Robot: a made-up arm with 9 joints. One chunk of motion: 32 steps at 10 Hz.
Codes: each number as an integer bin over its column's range. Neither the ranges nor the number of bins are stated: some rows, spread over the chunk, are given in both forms.
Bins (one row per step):
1: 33 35 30 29 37 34 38 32 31
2: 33 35 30 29 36 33 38 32 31
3: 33 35 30 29 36 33 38 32 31
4: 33 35 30 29 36 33 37 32 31
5: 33 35 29 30 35 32 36 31 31
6: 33 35 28 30 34 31 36 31 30
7: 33 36 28 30 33 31 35 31 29
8: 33 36 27 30 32 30 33 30 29
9: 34 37 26 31 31 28 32 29 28
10: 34 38 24 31 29 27 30 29 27
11: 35 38 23 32 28 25 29 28 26
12: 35 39 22 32 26 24 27 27 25
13: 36 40 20 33 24 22 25 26 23
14: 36 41 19 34 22 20 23 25 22
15: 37 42 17 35 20 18 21 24 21
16: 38 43 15 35 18 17 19 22 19
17: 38 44 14 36 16 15 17 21 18
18: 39 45 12 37 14 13 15 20 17
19: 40 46 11 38 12 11 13 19 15
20: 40 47 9 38 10 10 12 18 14
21: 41 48 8 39 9 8 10 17 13
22: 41 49 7 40 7 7 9 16 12
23: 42 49 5 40 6 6 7 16 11
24: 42 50 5 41 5 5 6 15 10
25: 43 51 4 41 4 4 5 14 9
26: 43 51 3 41 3 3 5 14 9
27: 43 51 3 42 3 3 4 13 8
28: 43 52 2 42 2 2 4 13 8
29: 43 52 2 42 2 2 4 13 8
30: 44 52 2 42 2 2 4 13 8
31: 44 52 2 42 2 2 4 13 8
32: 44 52 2 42 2 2 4 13 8
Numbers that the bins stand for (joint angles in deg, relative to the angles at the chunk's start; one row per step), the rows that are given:
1: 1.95 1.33 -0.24 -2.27 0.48 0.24 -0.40 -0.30 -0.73
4: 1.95 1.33 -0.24 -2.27 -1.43 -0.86 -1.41 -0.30 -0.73
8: 1.95 4.29 -1.71 2.24 -9.05 -4.14 -5.48 -7.10 -5.65
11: 11.89 10.19 -3.68 11.25 -16.67 -9.62 -9.54 -13.89 -13.03
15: 21.83 22.00 -6.63 24.78 -31.90 -17.29 -17.67 -27.48 -25.33
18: 31.76 30.86 -9.10 33.79 -43.33 -22.76 -23.76 -41.06 -35.17
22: 41.70 42.67 -11.56 47.32 -56.67 -29.33 -29.86 -54.65 -47.48
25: 51.63 48.57 -13.03 51.83 -62.38 -32.62 -33.92 -61.44 -54.86
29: 51.63 51.52 -14.02 56.33 -66.19 -34.81 -34.94 -64.84 -57.32
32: 56.60 51.52 -14.02 56.33 -66.19 -34.81 -34.94 -64.84 -57.32
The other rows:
2: 1.95 1.33 -0.24 -2.27 -1.43 -0.86 -0.40 -0.30 -0.73
3: 1.95 1.33 -0.24 -2.27 -1.43 -0.86 -0.40 -0.30 -0.73
5: 1.95 1.33 -0.73 2.24 -3.33 -1.95 -2.43 -3.70 -0.73
6: 1.95 1.33 -1.22 2.24 -5.24 -3.05 -2.43 -3.70 -3.19
7: 1.95 4.29 -1.22 2.24 -7.14 -3.05 -3.44 -3.70 -5.65
9: 6.92 7.24 -2.21 6.75 -10.95 -6.33 -6.49 -10.49 -8.11
10: 6.92 10.19 -3.19 6.75 -14.76 -7.43 -8.52 -10.49 -10.57
12: 11.89 13.14 -4.17 11.25 -20.48 -10.71 -11.57 -17.29 -15.49
13: 16.86 16.10 -5.16 15.76 -24.29 -12.90 -13.60 -20.68 -20.41
14: 16.86 19.05 -5.65 20.27 -28.10 -15.10 -15.63 -24.08 -22.87
16: 26.79 24.95 -7.62 24.78 -35.71 -18.38 -19.70 -34.27 -30.25
17: 26.79 27.90 -8.11 29.29 -39.52 -20.57 -21.73 -37.67 -32.71
19: 36.73 33.81 -9.59 38.30 -47.14 -24.95 -25.79 -44.46 -40.10
20: 36.73 36.76 -10.57 38.30 -50.95 -26.05 -26.81 -47.86 -42.56
21: 41.70 39.71 -11.06 42.81 -52.86 -28.24 -28.84 -51.25 -45.02
23: 46.67 42.67 -12.54 47.32 -58.57 -30.43 -31.89 -54.65 -49.94
24: 46.67 45.62 -12.54 51.83 -60.48 -31.52 -32.90 -58.05 -52.40
26: 51.63 48.57 -13.52 51.83 -64.29 -33.71 -33.92 -61.44 -54.86
27: 51.63 48.57 -13.52 56.33 -64.29 -33.71 -34.94 -64.84 -57.32
28: 51.63 51.52 -14.02 56.33 -66.19 -34.81 -34.94 -64.84 -57.32
30: 56.60 51.52 -14.02 56.33 -66.19 -34.81 -34.94 -64.84 -57.32
31: 56.60 51.52 -14.02 56.33 -66.19 -34.81 -34.94 -64.84 -57.32

